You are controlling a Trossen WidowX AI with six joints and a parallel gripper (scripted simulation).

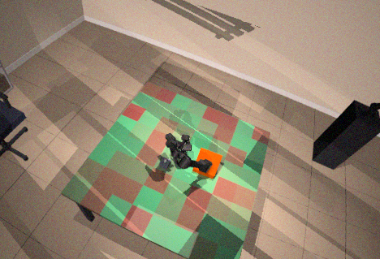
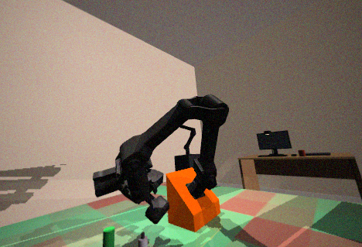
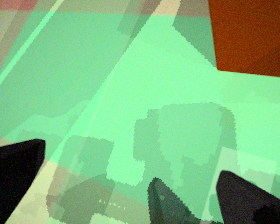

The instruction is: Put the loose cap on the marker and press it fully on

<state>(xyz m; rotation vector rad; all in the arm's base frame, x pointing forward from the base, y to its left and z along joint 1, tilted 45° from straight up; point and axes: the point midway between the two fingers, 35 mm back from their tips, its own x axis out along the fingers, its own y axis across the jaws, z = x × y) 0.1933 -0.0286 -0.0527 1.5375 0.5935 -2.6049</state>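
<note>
Now: the green cap 11 cm ahead of my gripper tip, 4 cm below it and 1 cm to the right of it.
</note>
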